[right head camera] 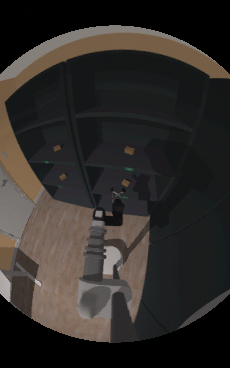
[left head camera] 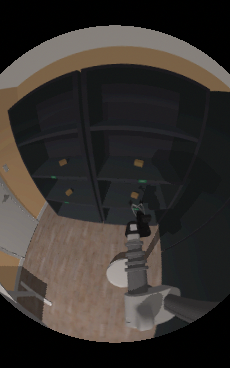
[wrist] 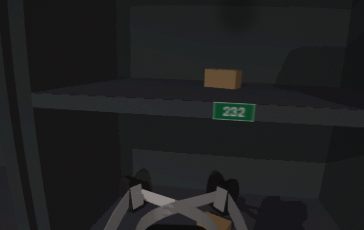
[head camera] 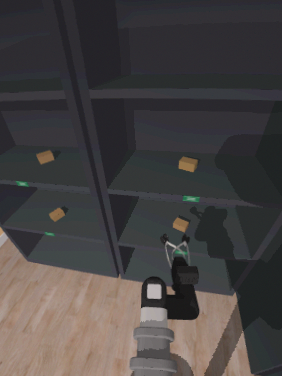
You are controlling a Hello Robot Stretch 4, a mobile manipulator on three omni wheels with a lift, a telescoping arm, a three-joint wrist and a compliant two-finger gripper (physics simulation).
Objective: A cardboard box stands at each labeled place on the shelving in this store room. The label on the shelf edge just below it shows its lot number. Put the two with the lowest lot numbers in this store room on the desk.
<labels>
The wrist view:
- my gripper: 179, 183
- green label: 221, 110
</labels>
